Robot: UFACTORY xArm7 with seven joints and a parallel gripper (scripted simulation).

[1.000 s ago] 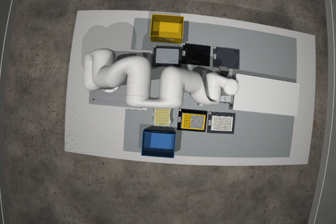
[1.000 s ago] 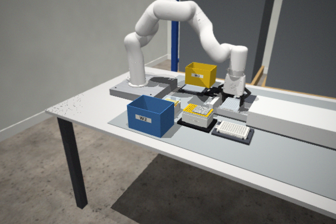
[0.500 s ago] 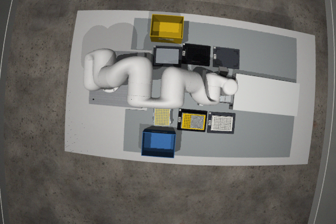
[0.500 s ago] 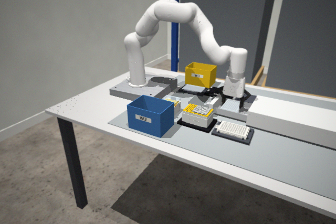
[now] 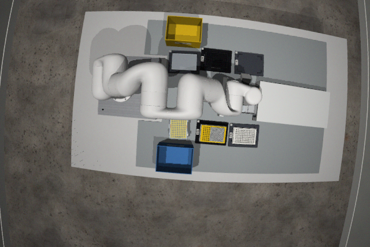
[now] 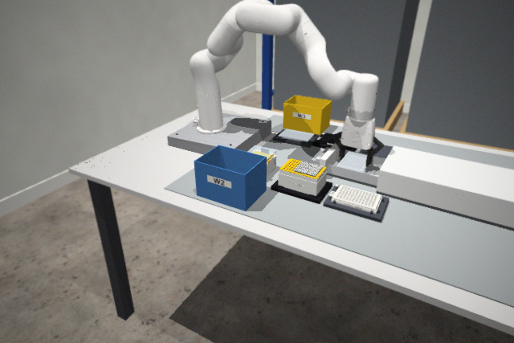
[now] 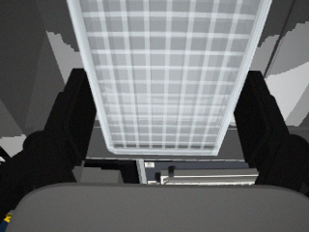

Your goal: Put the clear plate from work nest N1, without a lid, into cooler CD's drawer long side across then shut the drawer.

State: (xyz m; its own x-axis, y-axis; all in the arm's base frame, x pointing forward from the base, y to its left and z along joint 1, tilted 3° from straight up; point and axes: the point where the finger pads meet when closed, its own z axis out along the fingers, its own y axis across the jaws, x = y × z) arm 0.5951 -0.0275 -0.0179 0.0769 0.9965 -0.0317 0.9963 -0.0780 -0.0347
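Right now my hand is 3 cm short of the drawer and 2 cm above it. Also, from my hand: white plate (5 cm ahead, 19 cm to the right, 3 cm below); clear plate (1 cm below); cooler CD (17 cm ahead, 1 cm to the right, 2 cm below).
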